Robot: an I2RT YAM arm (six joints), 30 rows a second.
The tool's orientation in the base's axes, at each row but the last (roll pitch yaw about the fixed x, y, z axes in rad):
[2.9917 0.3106 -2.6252]
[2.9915 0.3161 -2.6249]
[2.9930 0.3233 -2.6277]
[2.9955 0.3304 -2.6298]
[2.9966 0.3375 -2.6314]
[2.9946 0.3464 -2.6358]
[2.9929 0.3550 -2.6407]
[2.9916 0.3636 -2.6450]
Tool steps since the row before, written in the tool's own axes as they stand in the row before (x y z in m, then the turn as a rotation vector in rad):
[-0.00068 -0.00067 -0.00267 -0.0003 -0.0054 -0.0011]
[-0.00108 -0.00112 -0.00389 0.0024 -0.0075 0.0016]
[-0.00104 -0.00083 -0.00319 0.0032 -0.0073 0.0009]
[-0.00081 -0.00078 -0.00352 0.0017 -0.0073 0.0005]
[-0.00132 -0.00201 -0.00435 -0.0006 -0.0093 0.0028]
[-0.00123 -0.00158 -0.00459 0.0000 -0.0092 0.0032]
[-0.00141 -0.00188 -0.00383 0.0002 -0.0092 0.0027]
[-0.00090 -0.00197 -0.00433 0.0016 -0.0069 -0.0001]
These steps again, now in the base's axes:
[0.00041 -0.00099 0.00263 0.0029 -0.0047 0.0004]
[0.00073 -0.00153 0.00383 0.0023 -0.0070 -0.0033]
[0.00066 -0.00111 0.00321 0.0014 -0.0074 -0.0029]
[0.00034 -0.00128 0.00345 0.0025 -0.0068 -0.0020]
[0.00121 -0.00232 0.00422 0.0060 -0.0067 -0.0037]
[0.00082 -0.00210 0.00447 0.0055 -0.0068 -0.0042]
[0.00126 -0.00208 0.00378 0.0052 -0.0070 -0.0039]
[0.00073 -0.00256 0.00405 0.0022 -0.0066 -0.0014]

